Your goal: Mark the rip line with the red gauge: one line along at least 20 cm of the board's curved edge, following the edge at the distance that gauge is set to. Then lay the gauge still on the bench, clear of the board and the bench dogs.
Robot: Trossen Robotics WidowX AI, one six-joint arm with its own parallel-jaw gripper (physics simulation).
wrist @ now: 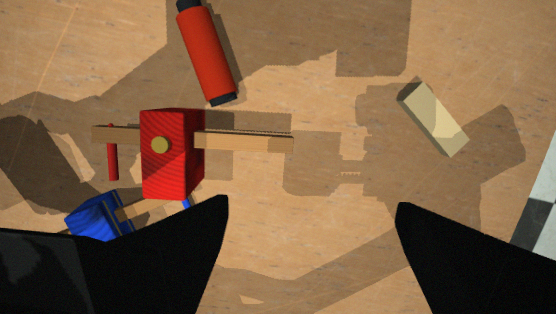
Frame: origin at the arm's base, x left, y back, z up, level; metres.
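Seen in the pictures: gripper, between the fingertips: [312,209].
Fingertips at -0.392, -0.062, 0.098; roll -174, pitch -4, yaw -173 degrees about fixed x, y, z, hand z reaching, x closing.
Note:
A point is followed by its place in that frame, as x, y, z.
The red gauge [170,165] @[-0.304, -0.046, 0.014] lies on the bench [300,230] @[-0.417, 0.020, -0.048] left of centre in the wrist view. Its red block has a round brass screw on top. Its wooden beam runs left and right through the block, and a thin red pin shows near the beam's left end. My gripper [312,209] @[-0.392, -0.062, 0.098] is open, with no object between its fingers. The gauge is ahead of and to the left of the gap between the fingertips. The board and its curved edge cannot be made out in this view.
A blue gauge [95,220] @[-0.245, 0.010, 0.008] lies close to the red block, partly hidden by the left finger. A red-handled tool [206,55] @[-0.313, -0.128, -0.021] lies beyond the gauge. A pale beige block [434,119] @[-0.515, -0.110, -0.033] lies at the right. A black-and-white checkered piece [535,220] shows at the right edge.

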